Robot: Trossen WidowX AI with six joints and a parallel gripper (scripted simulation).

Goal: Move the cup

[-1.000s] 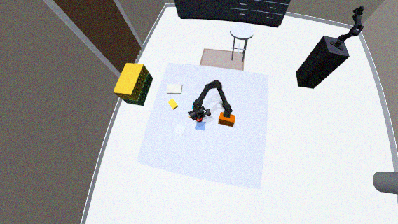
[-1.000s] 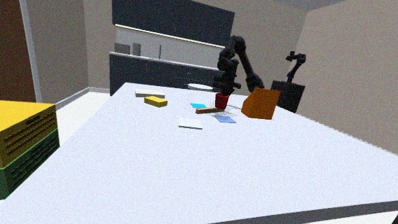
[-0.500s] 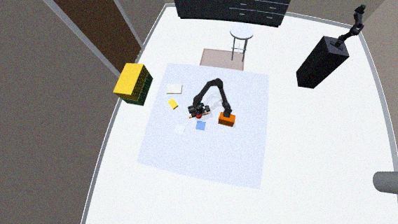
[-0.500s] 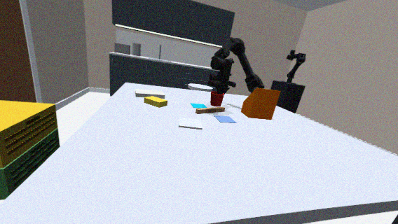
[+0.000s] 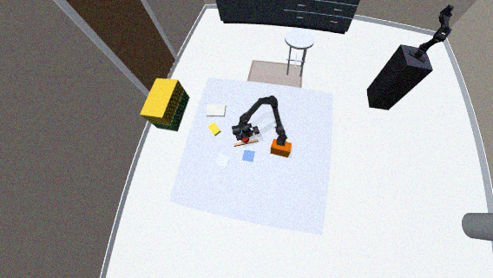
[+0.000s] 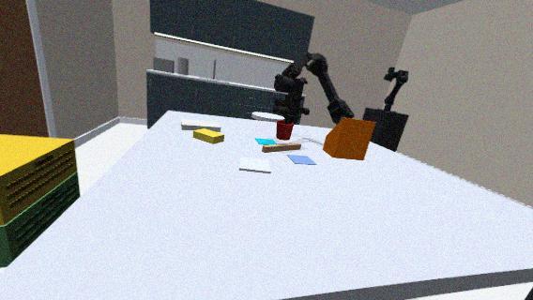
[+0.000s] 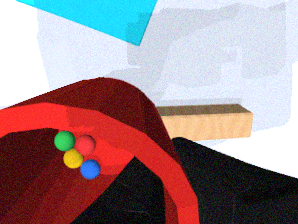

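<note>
Right now the cyan pad is 60 mm ahead of my gripper tip, 80 mm to the right of it and 100 mm below it. Round my gripper tip: yellow block (330 mm ahead, 60 mm to the right, 70 mm below); then red cup (30 mm ahead, 10 mm to the left); then wooden stick (20 mm ahead, 30 mm to the left, 80 mm below).
</note>
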